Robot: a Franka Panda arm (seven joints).
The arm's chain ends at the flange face. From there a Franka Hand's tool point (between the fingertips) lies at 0.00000 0.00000 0.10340 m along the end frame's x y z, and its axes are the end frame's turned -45 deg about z.
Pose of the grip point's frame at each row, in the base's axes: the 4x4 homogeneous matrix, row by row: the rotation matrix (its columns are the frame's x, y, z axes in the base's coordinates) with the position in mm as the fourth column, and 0 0 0 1 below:
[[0.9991 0.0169 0.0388 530.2], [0.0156 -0.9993 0.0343 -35.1], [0.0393 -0.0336 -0.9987 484.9], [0 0 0 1]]
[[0.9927 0.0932 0.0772 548.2], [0.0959 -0.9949 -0.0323 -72.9], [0.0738 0.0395 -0.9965 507.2], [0 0 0 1]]
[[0.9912 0.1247 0.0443 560.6], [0.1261 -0.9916 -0.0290 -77.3], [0.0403 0.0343 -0.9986 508.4], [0 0 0 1]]
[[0.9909 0.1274 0.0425 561.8], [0.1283 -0.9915 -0.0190 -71.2], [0.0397 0.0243 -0.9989 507.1], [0 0 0 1]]
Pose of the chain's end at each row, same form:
[[0.7184 -0.6945 0.0388 526.2], [-0.6956 -0.7176 0.0343 -38.6], [0.0040 -0.0515 -0.9987 588.2], [0 0 0 1]]
[[0.7678 -0.6360 0.0772 540.2], [-0.6357 -0.7713 -0.0323 -69.6], [0.0801 -0.0243 -0.9965 610.2], [0 0 0 1]]
[[0.7891 -0.6127 0.0443 556.0], [-0.6120 -0.7903 -0.0290 -74.3], [0.0528 -0.0042 -0.9986 611.7], [0 0 0 1]]
[[0.7908 -0.6106 0.0425 557.4], [-0.6104 -0.7918 -0.0190 -69.2], [0.0453 -0.0109 -0.9989 610.4], [0 0 0 1]]

